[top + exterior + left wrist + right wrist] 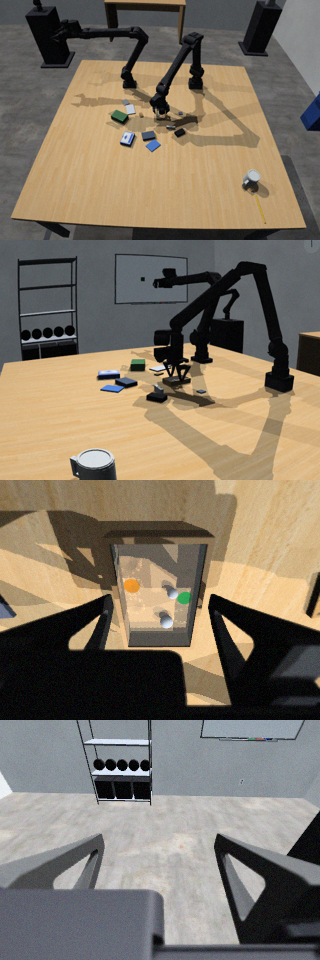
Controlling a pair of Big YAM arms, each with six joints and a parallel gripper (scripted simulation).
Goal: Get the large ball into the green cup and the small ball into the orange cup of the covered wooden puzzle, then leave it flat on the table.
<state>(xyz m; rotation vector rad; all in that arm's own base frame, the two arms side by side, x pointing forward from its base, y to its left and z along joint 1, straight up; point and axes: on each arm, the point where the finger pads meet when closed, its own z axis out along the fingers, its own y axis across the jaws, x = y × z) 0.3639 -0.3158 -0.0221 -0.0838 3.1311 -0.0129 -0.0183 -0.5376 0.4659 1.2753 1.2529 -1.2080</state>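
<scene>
The covered wooden puzzle lies 2 cm below my left hand. Round my left hand: white card: 24 cm to the right, 6 cm behind, 2 cm below; then blue tile: 29 cm ahead, 6 cm to the right, 2 cm below; then black box: 18 cm ahead, 14 cm to the left, 2 cm below.
</scene>
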